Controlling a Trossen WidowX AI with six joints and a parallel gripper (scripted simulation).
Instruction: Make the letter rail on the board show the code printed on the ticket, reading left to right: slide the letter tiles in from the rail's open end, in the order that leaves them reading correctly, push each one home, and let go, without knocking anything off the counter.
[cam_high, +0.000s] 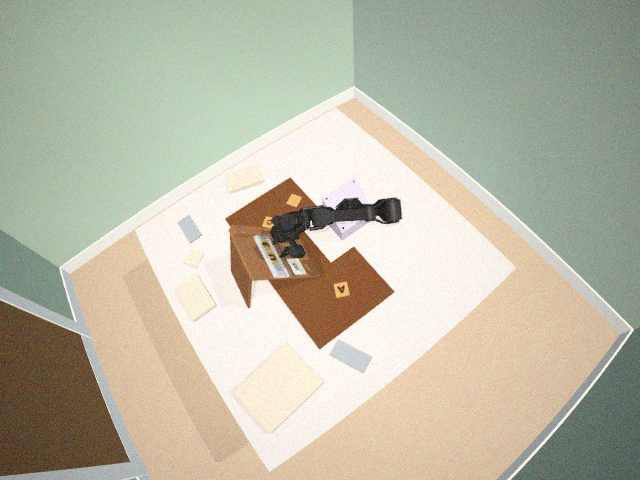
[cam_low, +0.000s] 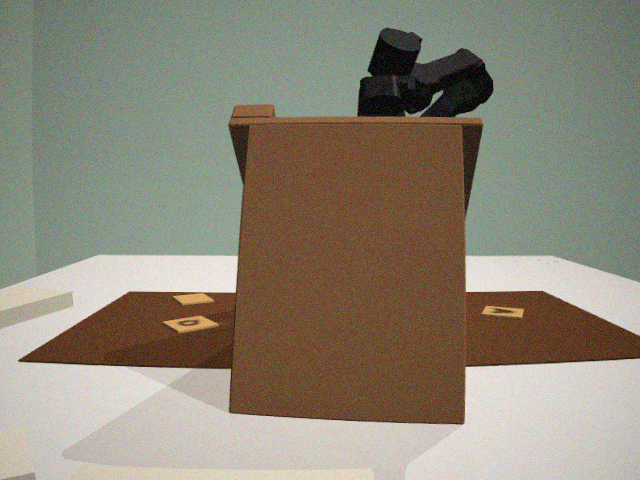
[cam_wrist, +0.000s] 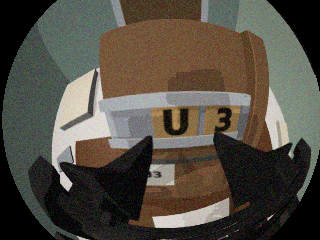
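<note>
Right now my gripper tip is 10 cm above the white ticket, 6 cm to the right of it and 3 cm past it. Also, from my gripper tip: brown mat 19 cm below, 15 cm behind.
</note>
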